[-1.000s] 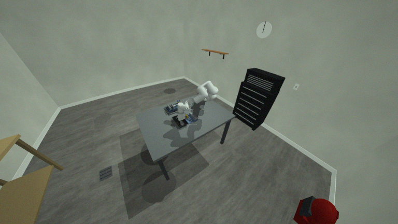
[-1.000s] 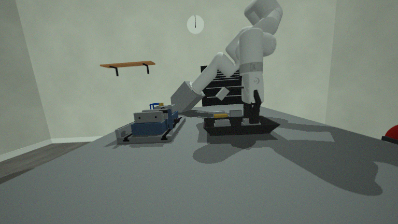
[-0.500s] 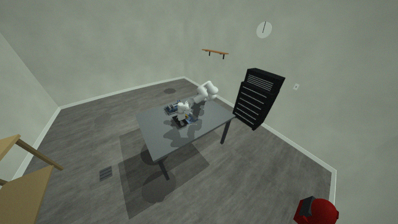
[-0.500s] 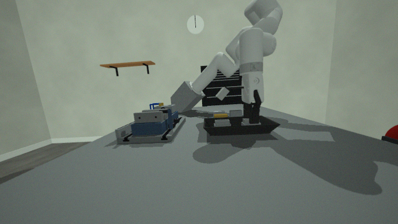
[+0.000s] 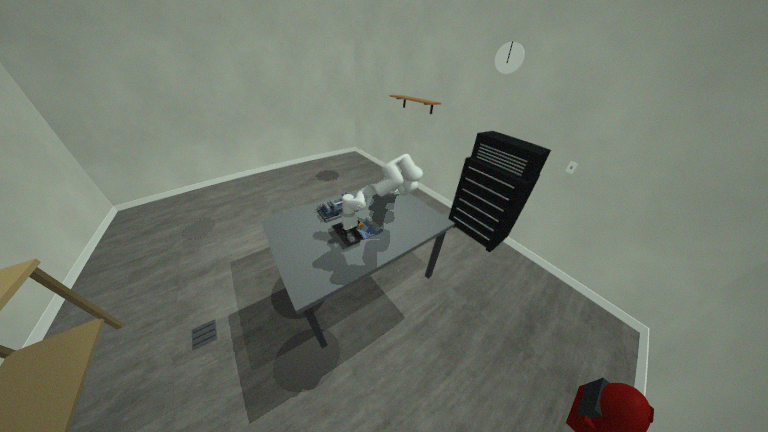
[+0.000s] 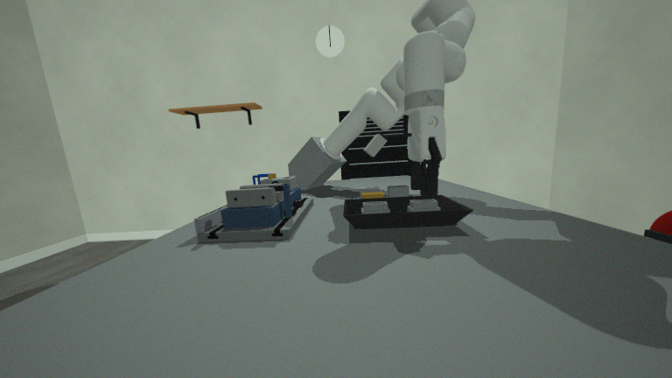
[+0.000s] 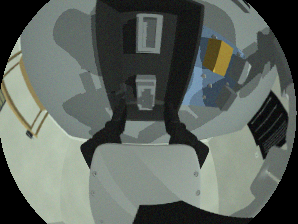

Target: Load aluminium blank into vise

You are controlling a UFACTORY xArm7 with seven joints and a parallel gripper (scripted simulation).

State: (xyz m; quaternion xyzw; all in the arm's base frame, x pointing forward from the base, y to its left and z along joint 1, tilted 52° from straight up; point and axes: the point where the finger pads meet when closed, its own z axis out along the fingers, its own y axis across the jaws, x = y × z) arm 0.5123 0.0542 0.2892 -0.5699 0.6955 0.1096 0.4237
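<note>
My hand is 22 cm past the grey aluminium blank, 6 cm above it and 1 cm to the left of it. Round my hand: vise (37 cm to the right, 7 cm behind, 4 cm below); then brass blank (12 cm behind, 10 cm to the right, 6 cm below).
</note>
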